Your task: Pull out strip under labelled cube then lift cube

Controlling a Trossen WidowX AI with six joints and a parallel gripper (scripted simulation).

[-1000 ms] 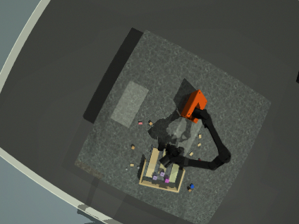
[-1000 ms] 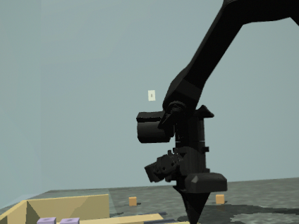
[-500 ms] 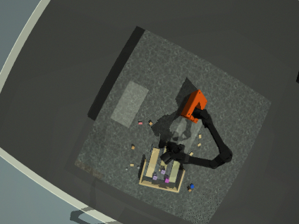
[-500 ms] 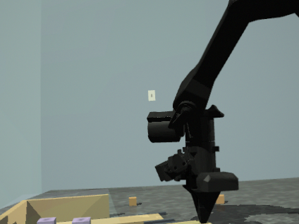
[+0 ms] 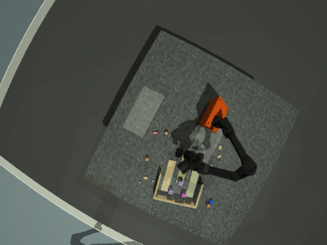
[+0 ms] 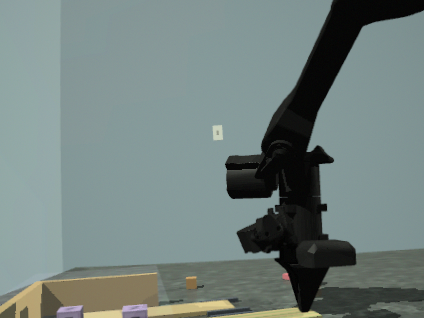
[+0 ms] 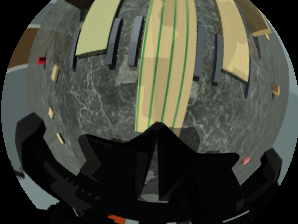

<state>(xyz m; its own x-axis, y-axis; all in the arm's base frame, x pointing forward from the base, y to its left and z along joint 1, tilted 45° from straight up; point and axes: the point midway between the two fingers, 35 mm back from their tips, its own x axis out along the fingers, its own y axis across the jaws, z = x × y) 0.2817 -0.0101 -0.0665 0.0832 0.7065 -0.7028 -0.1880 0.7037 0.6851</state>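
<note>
My gripper tip is 11 cm short of the strip and 2 cm to the right of it. Round my gripper tip: blue piece: 27 cm ahead, 34 cm to the left; then pink block: 3 cm behind, 27 cm to the right; then red piece: 5 cm ahead, 30 cm to the left, 1 cm above.
</note>
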